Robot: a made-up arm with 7 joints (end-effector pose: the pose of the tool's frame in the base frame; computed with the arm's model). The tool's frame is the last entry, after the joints. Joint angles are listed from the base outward.
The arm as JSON. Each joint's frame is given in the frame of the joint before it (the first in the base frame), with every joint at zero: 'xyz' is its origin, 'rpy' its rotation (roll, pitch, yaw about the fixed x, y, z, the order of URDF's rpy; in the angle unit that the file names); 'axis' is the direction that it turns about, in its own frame. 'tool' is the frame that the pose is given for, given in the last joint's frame.
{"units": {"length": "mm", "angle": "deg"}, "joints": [
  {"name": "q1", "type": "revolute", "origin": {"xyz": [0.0, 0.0, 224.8], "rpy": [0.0, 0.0, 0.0]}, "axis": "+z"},
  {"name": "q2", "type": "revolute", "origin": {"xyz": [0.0, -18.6, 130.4], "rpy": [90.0, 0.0, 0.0]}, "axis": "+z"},
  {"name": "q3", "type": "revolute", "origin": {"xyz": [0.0, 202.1, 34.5], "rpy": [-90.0, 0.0, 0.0]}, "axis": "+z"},
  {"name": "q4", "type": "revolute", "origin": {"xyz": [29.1, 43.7, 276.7], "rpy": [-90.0, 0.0, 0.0]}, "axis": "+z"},
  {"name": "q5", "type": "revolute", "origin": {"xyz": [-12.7, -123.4, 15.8], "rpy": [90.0, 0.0, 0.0]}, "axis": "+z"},
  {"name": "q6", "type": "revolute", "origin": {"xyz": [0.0, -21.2, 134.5], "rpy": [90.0, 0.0, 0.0]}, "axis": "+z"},
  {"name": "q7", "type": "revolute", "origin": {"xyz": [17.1, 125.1, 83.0], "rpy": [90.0, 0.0, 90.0]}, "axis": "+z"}
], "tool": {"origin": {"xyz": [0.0, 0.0, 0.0], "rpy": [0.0, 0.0, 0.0]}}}
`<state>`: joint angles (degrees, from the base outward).
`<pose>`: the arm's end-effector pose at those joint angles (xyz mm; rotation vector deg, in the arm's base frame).
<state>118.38 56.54 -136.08 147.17 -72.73 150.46 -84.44</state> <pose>441.1 -218.2 508.5 66.28 98.14 122.20</pose>
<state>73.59 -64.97 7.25 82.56 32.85 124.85 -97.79</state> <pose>278.5 544.0 380.9 61.04 135.78 89.49</pose>
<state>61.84 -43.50 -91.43 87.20 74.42 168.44 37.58</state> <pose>326.2 134.2 661.0 13.54 43.75 -159.78</pose>
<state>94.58 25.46 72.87 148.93 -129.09 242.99 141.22</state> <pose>-197.7 -158.1 732.5 -1.21 79.65 -84.26</pose>
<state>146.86 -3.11 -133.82 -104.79 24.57 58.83 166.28</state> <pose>-243.6 -83.5 683.1 -8.67 -78.57 10.32</pose>
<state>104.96 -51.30 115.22 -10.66 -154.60 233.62 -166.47</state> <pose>102.4 499.4 777.6 31.29 -100.41 86.18</pose>
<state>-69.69 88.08 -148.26 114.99 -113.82 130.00 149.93</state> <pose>-481.5 312.1 280.4 97.60 81.27 -99.54</pose>
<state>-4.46 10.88 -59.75 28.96 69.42 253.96 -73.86</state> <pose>100.9 -202.1 987.6 -111.24 -102.05 -1.54</pose>
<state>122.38 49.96 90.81 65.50 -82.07 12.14 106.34</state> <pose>92.8 -661.4 788.9 -22.51 -38.22 -9.85</pose>
